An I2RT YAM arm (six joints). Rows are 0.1 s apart.
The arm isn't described. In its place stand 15 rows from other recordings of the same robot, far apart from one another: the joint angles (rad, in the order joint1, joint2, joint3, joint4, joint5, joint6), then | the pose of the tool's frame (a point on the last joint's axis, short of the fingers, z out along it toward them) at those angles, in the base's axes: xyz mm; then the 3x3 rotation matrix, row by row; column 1 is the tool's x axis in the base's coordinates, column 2 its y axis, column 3 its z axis.
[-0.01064 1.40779 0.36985 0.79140 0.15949 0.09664] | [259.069, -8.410, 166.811], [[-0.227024, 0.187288, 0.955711], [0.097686, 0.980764, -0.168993], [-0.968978, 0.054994, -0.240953]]
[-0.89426 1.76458 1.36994 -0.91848 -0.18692 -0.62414] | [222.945, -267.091, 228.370], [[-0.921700, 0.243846, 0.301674], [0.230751, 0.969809, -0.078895], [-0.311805, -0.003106, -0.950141]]
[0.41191 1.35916 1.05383 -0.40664 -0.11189 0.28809] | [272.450, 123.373, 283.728], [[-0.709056, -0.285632, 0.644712], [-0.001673, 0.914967, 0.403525], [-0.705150, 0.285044, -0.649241]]
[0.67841 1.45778 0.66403 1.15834 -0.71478 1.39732] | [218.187, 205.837, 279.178], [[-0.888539, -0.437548, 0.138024], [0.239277, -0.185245, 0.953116], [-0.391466, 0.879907, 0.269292]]
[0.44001 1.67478 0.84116 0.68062 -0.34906 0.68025] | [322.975, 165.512, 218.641], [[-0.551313, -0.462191, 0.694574], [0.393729, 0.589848, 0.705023], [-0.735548, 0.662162, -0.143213]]
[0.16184 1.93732 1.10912 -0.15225 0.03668 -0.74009] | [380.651, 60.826, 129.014], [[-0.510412, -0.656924, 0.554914], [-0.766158, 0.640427, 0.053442], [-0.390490, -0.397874, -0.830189]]
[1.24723 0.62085 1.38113 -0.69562 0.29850 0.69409] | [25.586, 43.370, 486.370], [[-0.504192, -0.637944, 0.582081], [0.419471, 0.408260, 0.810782], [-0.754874, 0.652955, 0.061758]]
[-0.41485 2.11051 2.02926 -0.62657 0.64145 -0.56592] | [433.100, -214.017, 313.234], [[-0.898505, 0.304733, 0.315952], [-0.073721, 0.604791, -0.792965], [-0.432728, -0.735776, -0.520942]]
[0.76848 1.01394 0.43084 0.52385 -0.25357 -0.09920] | [156.490, 163.705, 246.379], [[0.042101, -0.852886, 0.520397], [-0.092645, 0.515282, 0.851998], [-0.994809, -0.084082, -0.057322]]
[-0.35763 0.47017 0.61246 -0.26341 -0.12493 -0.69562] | [120.687, -40.365, 314.032], [[-0.235217, 0.105150, 0.966238], [-0.590916, 0.773826, -0.228061], [-0.771681, -0.624609, -0.119882]]
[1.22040 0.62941 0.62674 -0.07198 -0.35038 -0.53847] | [43.062, 153.425, 320.243], [[0.490676, -0.871342, -0.000882], [-0.060605, -0.035138, 0.997543], [-0.869232, -0.489417, -0.070049]]
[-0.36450 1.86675 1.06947 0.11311 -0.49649 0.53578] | [372.942, -124.145, 166.103], [[-0.523813, 0.274421, 0.806420], [0.680297, 0.704508, 0.202149], [-0.512655, 0.654493, -0.555719]]
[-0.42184 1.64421 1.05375 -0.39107 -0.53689 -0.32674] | [312.552, -120.310, 203.278], [[-0.748032, -0.155827, 0.645109], [0.033403, 0.961972, 0.271098], [-0.662822, 0.224338, -0.714381]]
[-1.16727 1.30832 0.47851 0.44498 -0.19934 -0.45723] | [109.391, -238.259, 187.320], [[-0.498416, 0.679129, 0.538856], [0.065353, 0.649226, -0.757782], [-0.864471, -0.342475, -0.367968]]
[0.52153 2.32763 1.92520 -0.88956 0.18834 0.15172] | [419.668, 233.452, 159.922], [[-0.891215, -0.313626, 0.327680], [-0.340858, 0.939708, -0.027652], [-0.299252, -0.136336, -0.944384]]
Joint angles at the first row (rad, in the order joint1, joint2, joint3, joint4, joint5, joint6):
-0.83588 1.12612 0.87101 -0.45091 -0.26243 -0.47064
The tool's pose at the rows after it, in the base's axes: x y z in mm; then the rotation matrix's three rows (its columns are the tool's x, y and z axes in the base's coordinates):
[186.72, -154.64, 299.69], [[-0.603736, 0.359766, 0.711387], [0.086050, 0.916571, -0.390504], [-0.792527, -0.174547, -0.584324]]
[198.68, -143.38, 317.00], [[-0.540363, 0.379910, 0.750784], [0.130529, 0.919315, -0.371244], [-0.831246, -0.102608, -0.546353]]
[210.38, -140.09, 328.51], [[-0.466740, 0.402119, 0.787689], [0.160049, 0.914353, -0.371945], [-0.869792, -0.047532, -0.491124]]
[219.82, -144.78, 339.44], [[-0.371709, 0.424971, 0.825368], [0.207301, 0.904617, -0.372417], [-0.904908, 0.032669, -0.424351]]
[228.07, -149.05, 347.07], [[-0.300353, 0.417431, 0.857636], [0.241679, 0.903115, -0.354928], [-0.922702, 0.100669, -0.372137]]
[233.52, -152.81, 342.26], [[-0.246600, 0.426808, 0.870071], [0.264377, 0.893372, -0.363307], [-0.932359, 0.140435, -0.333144]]
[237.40, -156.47, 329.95], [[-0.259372, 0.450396, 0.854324], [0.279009, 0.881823, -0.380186], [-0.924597, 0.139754, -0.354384]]
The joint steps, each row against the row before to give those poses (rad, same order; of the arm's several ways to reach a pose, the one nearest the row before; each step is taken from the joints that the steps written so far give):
0.11874 -0.01557 0.05635 -0.00104 0.08833 0.12688
0.06919 0.00212 0.05282 -0.00180 0.01631 0.11696
0.04013 0.01782 0.03096 0.05373 0.01278 0.08978
0.00341 0.02838 0.03059 0.07259 -0.01832 0.09580
0.00004 0.02819 0.02475 0.05881 -0.03322 0.06997
-0.00001 0.01588 -0.02666 0.08514 -0.00019 0.05027
0.00002 0.02145 -0.02638 0.02639 0.02326 0.00453

